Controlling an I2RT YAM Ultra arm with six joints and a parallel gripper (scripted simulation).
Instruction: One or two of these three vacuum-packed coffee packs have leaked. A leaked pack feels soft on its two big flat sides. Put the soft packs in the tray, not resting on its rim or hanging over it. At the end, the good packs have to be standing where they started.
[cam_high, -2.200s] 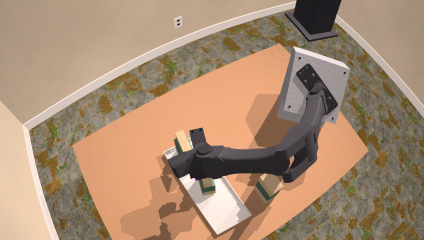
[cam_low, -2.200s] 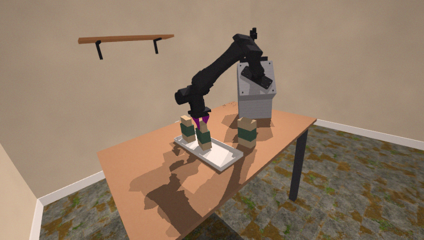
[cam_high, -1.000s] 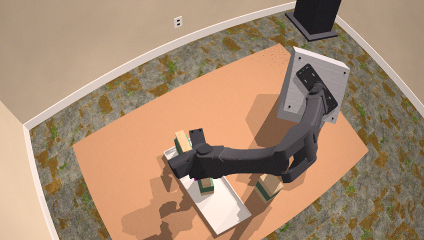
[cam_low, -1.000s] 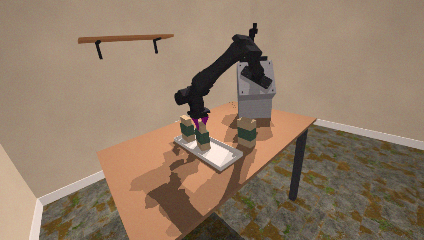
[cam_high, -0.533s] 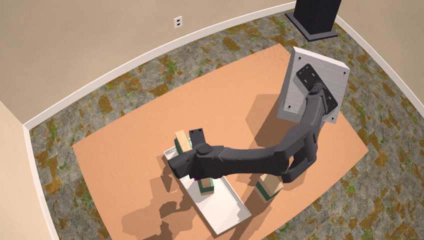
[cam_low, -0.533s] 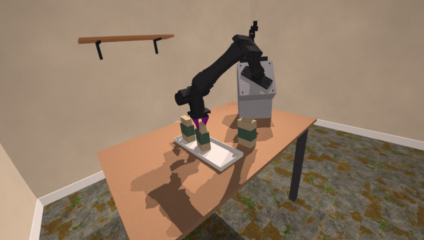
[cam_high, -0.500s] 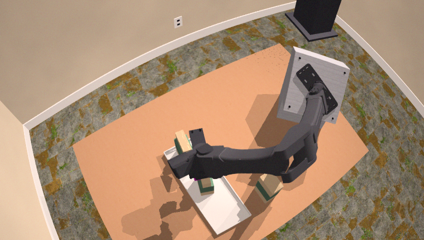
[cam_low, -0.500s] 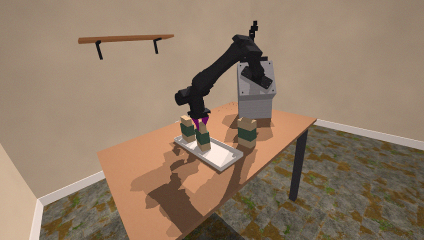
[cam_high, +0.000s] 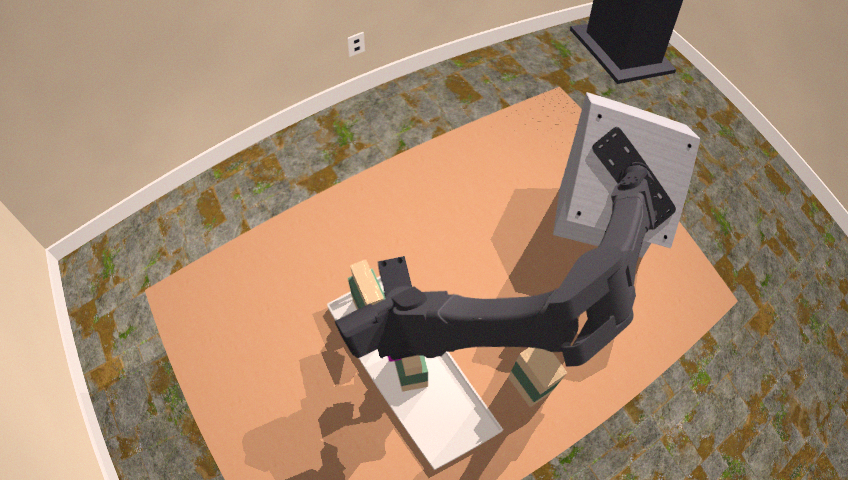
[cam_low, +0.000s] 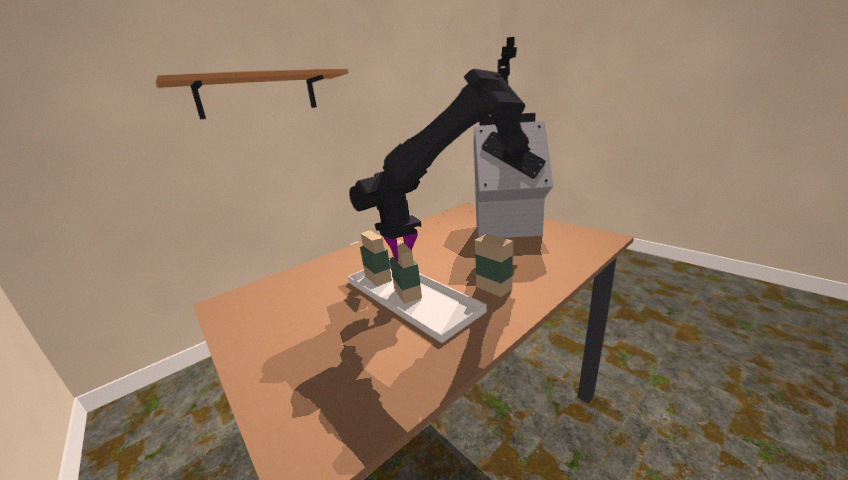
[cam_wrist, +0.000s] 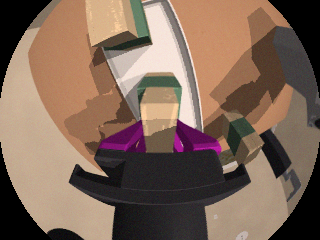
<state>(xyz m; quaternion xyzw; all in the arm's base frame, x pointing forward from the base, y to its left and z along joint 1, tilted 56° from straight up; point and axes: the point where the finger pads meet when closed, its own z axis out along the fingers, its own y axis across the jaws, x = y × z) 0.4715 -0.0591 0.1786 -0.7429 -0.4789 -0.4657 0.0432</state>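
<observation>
My gripper is now 10 mm past the white tray and 110 mm above it.
</observation>
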